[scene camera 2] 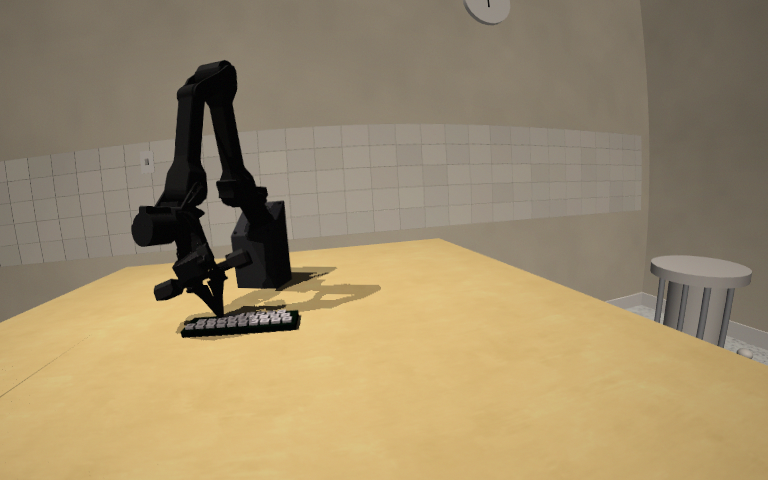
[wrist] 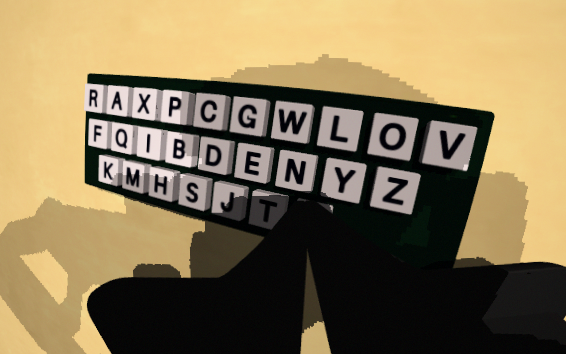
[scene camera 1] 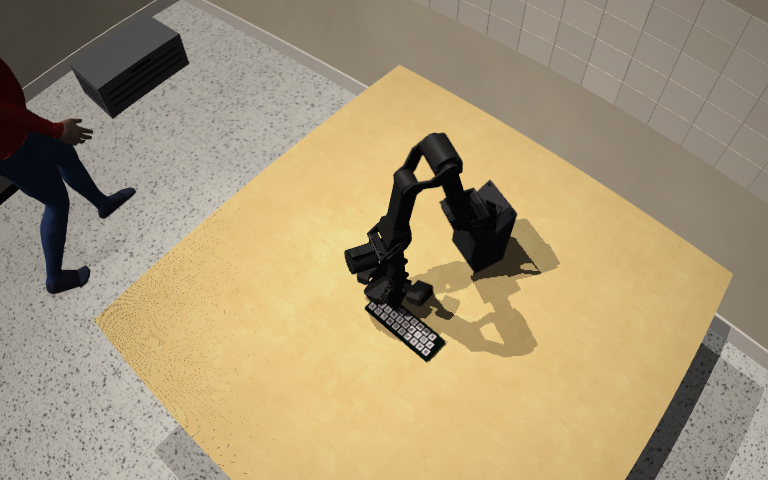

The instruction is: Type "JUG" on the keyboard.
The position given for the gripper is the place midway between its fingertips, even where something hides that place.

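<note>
You can see the gripper (scene camera 2: 221, 317), and it's the same gripper (wrist: 304, 210), (scene camera 1: 396, 309) in those views too. There's also a keyboard (scene camera 2: 252, 322), and that keyboard (wrist: 403, 174), (scene camera 1: 422, 340) shows there as well.
</note>
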